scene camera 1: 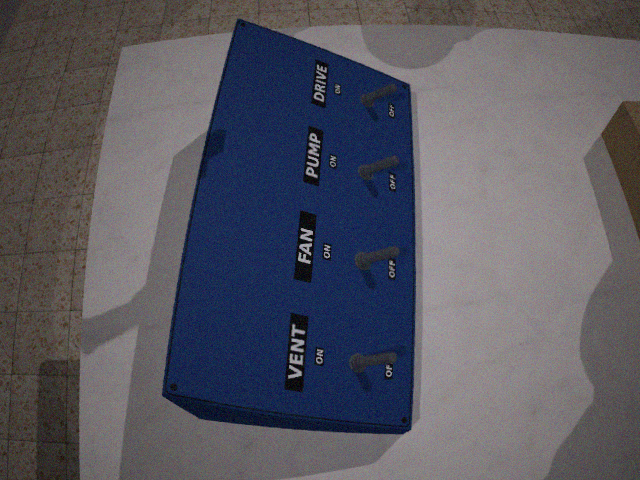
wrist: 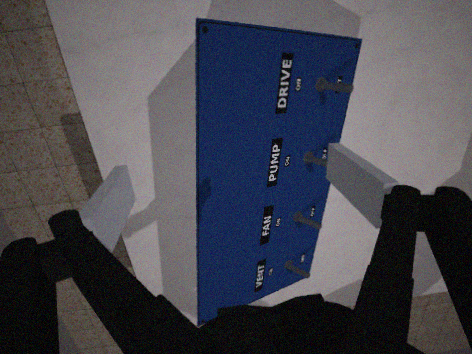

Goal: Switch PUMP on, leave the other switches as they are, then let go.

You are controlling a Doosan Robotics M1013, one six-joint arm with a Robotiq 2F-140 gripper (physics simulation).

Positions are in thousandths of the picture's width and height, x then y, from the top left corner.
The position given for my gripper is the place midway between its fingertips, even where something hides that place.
Observation:
In view: my gripper (wrist: 490,484) and a blue switch panel (scene camera 1: 429,636).
The blue switch panel also shows in the wrist view (wrist: 554,312).

